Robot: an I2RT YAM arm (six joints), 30 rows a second.
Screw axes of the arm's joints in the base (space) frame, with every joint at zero. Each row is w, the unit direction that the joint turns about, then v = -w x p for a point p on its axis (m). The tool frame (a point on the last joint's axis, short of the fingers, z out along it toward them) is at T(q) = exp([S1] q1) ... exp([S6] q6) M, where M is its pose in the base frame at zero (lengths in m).
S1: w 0 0 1 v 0 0 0
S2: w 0 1 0 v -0.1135 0 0.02
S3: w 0 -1 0 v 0.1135 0 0.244
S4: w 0 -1 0 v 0.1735 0 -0.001
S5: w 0 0 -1 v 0 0.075 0
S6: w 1 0 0 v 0 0.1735 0
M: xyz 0.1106 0 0.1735 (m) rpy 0 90 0 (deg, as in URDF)
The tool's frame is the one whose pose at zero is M.
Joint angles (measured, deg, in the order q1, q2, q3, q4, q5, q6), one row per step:
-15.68, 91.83, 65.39, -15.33, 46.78, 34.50
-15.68, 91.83, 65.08, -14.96, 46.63, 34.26
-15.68, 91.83, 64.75, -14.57, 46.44, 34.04
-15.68, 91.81, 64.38, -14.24, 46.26, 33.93
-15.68, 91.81, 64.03, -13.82, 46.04, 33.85
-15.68, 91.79, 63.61, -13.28, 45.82, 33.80
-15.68, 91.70, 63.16, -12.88, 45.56, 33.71
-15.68, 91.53, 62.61, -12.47, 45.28, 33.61
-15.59, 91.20, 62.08, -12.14, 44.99, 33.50
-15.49, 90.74, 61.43, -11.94, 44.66, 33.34
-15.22, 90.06, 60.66, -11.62, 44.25, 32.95
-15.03, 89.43, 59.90, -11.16, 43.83, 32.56
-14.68, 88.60, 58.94, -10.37, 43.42, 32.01
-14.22, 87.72, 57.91, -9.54, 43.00, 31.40
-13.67, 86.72, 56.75, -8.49, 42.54, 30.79
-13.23, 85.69, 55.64, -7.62, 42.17, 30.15
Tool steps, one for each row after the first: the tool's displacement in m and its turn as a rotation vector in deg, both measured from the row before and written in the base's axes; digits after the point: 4 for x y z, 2 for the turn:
-0.0002, 0.0001, -0.0013, 0.01, 0.12, 0.22
-0.0002, 0.0001, -0.0014, 0.04, 0.09, 0.24
-0.0004, 0.0002, -0.0016, 0.09, 0.08, 0.18
-0.0002, 0.0001, -0.0015, 0.10, -0.04, 0.20
-0.0003, 0.0002, -0.0016, 0.09, -0.13, 0.19
-0.0006, 0.0003, -0.0015, 0.13, -0.01, 0.24
-0.0010, 0.0004, -0.0016, 0.14, 0.00, 0.26
-0.0012, 0.0010, -0.0007, 0.11, -0.09, 0.36
-0.0019, 0.0013, -0.0009, 0.15, 0.06, 0.42
-0.0022, 0.0024, -0.0002, 0.07, 0.03, 0.76
-0.0020, 0.0019, -0.0002, 0.05, -0.07, 0.69
-0.0023, 0.0029, 0.0001, -0.11, -0.26, 0.92
-0.0023, 0.0035, 0.0000, -0.14, -0.24, 1.07
-0.0025, 0.0041, 0.0002, -0.17, -0.45, 1.19
-0.0030, 0.0034, 0.0003, -0.22, -0.32, 1.02

